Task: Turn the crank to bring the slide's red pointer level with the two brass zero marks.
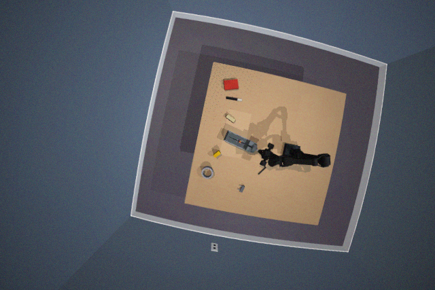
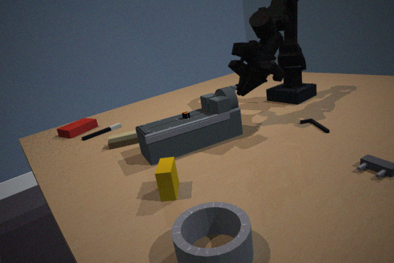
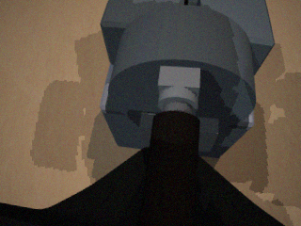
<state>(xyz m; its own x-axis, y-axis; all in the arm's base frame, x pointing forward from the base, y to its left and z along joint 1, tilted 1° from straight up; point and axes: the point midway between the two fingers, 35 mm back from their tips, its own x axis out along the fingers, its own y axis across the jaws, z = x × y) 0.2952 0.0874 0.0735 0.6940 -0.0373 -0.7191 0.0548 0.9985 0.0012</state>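
My gripper tip is now 17 cm short of the red pointer, 1 cm to the left of it and 1 cm above it. Also, from my gripper tip: black hex key (14 cm to the left, 13 cm behind, 9 cm below); yellow block (31 cm ahead, 15 cm to the left, 7 cm below); black crank handle (2 cm behind, 2 cm above).
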